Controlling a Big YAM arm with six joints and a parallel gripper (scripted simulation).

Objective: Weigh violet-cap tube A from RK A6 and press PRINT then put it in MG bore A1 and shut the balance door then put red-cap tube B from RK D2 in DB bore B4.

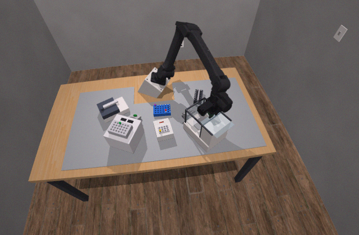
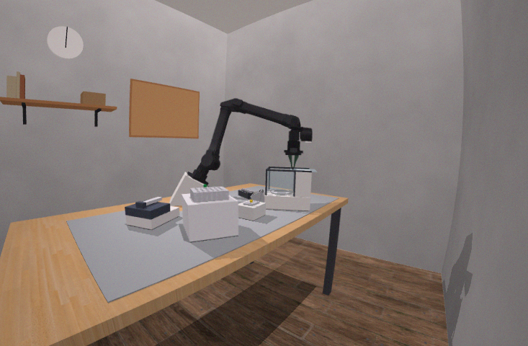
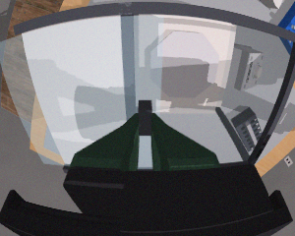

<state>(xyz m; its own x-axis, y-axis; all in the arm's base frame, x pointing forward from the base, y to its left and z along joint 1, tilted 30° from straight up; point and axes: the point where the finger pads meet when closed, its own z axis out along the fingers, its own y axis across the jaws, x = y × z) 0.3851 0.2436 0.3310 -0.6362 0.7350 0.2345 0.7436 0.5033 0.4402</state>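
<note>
Right now my hand is 2 cm short of the balance door, 2 cm to the right of it and 1 cm above it. The rest, counted from my hand: yellow-capped tube: 3 cm ahead, 31 cm to the right, 16 cm below; then dry block: 2 cm behind, 30 cm to the right, 19 cm below; then magnet block: 34 cm behind, 5 cm to the right, 20 cm below.
</note>
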